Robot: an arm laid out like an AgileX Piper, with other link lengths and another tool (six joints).
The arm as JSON. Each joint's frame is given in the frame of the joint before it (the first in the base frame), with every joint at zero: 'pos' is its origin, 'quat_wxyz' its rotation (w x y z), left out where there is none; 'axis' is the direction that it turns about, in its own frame. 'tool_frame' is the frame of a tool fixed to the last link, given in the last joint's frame.
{
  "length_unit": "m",
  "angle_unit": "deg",
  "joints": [
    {
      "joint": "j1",
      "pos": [
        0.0,
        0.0,
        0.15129
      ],
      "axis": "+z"
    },
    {
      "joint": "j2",
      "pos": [
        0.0,
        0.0,
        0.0
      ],
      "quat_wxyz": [
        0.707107,
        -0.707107,
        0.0,
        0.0
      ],
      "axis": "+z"
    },
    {
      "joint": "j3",
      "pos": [
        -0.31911,
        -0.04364,
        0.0
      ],
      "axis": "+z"
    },
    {
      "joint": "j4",
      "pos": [
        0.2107,
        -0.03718,
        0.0
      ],
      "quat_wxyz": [
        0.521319,
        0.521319,
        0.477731,
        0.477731
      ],
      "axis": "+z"
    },
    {
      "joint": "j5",
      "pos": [
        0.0,
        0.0,
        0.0
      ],
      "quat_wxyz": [
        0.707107,
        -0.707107,
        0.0,
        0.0
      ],
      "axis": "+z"
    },
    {
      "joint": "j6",
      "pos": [
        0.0,
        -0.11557,
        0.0
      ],
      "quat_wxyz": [
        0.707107,
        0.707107,
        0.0,
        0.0
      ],
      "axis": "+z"
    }
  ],
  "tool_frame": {
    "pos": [
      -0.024,
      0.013,
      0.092
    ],
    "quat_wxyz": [
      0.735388,
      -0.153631,
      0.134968,
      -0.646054
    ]
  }
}
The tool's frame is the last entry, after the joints.
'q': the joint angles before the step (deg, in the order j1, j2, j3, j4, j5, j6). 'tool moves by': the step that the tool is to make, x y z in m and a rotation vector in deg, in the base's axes. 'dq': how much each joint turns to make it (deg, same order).
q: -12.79 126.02 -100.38 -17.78 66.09 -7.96
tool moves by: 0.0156 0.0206 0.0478 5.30 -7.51 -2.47
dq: 0.19 -3.86 -4.84 7.29 2.61 0.00
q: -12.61 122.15 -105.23 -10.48 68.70 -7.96
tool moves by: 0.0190 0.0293 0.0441 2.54 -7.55 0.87
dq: 2.45 -2.89 -4.28 3.80 0.41 1.00
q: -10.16 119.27 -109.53 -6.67 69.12 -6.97
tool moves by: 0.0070 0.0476 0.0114 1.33 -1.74 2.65
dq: 5.53 -1.01 -0.59 0.70 0.35 2.94
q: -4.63 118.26 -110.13 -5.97 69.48 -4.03
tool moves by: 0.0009 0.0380 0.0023 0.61 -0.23 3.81
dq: 4.32 -0.37 0.14 0.47 0.07 0.50
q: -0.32 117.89 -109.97 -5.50 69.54 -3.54
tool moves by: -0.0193 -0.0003 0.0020 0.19 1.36 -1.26
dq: 0.12 -3.17 4.79 -0.24 -0.12 1.47
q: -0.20 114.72 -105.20 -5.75 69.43 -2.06
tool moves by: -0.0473 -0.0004 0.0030 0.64 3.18 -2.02
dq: -0.01 -7.31 10.70 0.12 -0.01 2.07
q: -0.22 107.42 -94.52 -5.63 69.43 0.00
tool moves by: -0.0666 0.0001 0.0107 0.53 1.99 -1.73
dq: 0.00 -11.16 13.31 0.17 0.00 1.75
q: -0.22 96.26 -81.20 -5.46 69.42 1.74
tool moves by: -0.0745 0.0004 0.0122 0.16 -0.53 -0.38
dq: -0.01 -13.75 13.21 0.10 0.04 0.36
